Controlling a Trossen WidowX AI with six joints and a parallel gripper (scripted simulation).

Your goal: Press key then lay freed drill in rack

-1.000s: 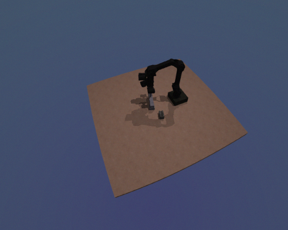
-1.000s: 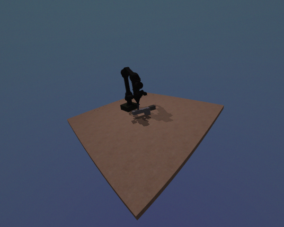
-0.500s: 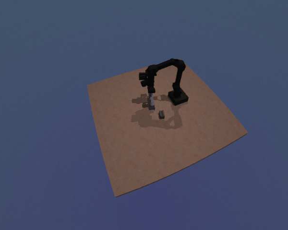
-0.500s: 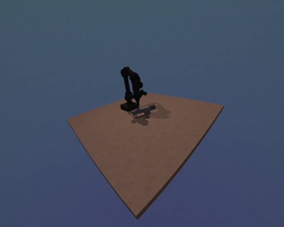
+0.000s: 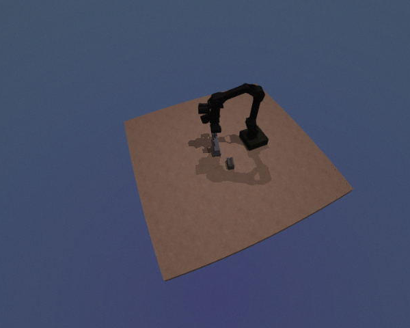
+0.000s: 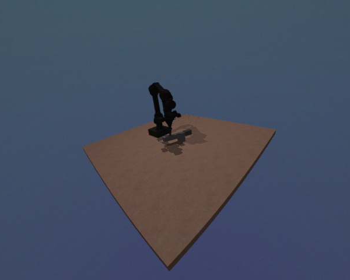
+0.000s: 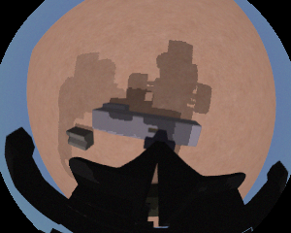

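The dark key is 30 mm below my gripper tip. Also, from my gripper tip: dark block 50 mm behind, 210 mm to the left, 110 mm below; then grey block 30 mm to the left, 90 mm below; then drill 50 mm to the left, 80 mm below.
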